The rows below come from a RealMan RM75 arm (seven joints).
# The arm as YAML. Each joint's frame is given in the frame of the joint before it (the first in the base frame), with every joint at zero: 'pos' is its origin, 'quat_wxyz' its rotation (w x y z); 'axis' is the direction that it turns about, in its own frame. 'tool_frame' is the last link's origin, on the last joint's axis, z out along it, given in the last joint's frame.
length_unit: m
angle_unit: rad
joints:
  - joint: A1
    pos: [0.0, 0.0, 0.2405]
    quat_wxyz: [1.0, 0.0, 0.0, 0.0]
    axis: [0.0, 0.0, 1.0]
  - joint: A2
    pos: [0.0, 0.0, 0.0]
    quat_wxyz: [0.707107, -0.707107, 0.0, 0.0]
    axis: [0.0, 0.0, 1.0]
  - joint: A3
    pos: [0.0, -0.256, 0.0]
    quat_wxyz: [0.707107, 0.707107, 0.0, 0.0]
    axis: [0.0, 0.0, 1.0]
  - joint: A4
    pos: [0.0, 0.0, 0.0]
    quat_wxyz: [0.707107, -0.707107, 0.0, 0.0]
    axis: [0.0, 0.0, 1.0]
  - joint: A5
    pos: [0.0, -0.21, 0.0]
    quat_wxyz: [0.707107, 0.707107, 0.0, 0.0]
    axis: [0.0, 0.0, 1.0]
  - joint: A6
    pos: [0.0, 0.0, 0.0]
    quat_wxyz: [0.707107, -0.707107, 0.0, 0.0]
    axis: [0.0, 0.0, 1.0]
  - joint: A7
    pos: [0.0, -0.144, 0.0]
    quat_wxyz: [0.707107, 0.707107, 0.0, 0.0]
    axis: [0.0, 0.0, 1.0]
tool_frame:
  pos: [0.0, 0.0, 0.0]
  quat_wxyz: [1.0, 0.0, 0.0, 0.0]
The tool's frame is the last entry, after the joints.
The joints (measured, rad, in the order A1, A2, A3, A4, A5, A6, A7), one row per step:
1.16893 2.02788 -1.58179 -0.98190 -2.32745 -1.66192 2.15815
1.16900 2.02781 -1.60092 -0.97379 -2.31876 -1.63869 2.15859
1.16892 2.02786 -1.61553 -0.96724 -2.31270 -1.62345 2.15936
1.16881 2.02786 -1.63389 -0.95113 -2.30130 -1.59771 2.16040
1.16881 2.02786 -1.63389 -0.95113 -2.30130 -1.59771 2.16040
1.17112 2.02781 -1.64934 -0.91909 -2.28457 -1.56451 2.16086
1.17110 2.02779 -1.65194 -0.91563 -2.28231 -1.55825 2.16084
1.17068 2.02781 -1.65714 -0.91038 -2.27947 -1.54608 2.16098
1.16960 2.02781 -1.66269 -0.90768 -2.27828 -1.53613 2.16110
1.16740 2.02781 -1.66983 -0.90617 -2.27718 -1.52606 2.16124
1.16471 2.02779 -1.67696 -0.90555 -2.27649 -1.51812 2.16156
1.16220 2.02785 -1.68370 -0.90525 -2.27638 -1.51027 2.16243
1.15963 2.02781 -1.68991 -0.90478 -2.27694 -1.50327 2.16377
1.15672 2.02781 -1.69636 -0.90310 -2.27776 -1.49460 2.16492
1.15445 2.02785 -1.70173 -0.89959 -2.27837 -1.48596 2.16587
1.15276 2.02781 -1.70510 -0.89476 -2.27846 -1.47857 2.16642
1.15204 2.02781 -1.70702 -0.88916 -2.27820 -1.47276 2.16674
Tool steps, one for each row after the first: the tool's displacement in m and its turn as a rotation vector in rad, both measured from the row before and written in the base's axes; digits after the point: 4 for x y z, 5 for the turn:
0.0006 0.0003 -0.0037 0.00349 0.00213 0.00678
0.0009 0.0000 -0.0027 0.00140 -0.00052 0.00354
0.0020 0.0006 -0.0042 0.00348 0.00301 -0.00157
0.0000 0.0000 0.0000 0.00000 0.00000 0.00000
0.0035 0.0016 -0.0050 0.00552 0.00712 -0.01345
0.0003 0.0004 -0.0007 0.00197 0.00198 -0.00048
0.0006 0.0007 -0.0013 0.00481 0.00315 0.00042
0.0006 0.0005 -0.0011 0.00425 0.00129 0.00198
0.0009 0.0003 -0.0012 0.00393 0.00051 0.00269
0.0011 0.0001 -0.0010 0.00280 -0.00073 0.00223
0.0010 0.0001 -0.0010 0.00336 -0.00074 0.00222
0.0012 0.0002 -0.0008 0.00357 -0.00146 0.00131
0.0015 0.0004 -0.0010 0.00455 -0.00134 0.00089
0.0016 0.0005 -0.0009 0.00456 -0.00111 -0.00045
0.0015 0.0006 -0.0007 0.00397 -0.00048 -0.00220
0.0013 0.0005 -0.0006 0.00305 -0.00035 -0.00305

